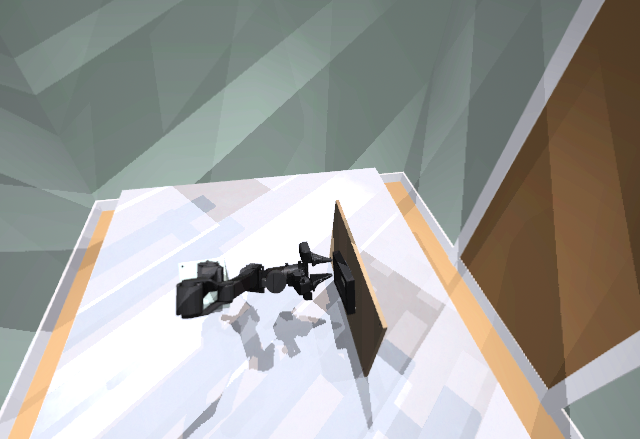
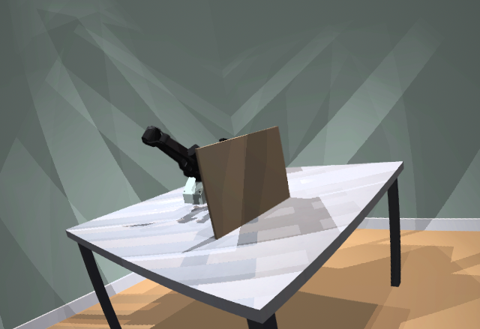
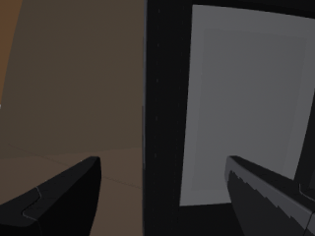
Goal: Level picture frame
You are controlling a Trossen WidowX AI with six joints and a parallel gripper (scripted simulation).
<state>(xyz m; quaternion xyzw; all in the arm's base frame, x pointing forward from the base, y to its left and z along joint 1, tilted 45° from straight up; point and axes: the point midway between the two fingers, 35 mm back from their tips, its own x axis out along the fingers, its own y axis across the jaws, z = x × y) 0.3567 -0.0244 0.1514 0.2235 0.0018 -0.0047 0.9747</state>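
The dark picture frame lies 5 cm below my gripper tip, 4 cm ahead of it and 2 cm to the right of it. Also, from my gripper tip: brown wall board 6 cm below, 5 cm ahead, 3 cm to the right.
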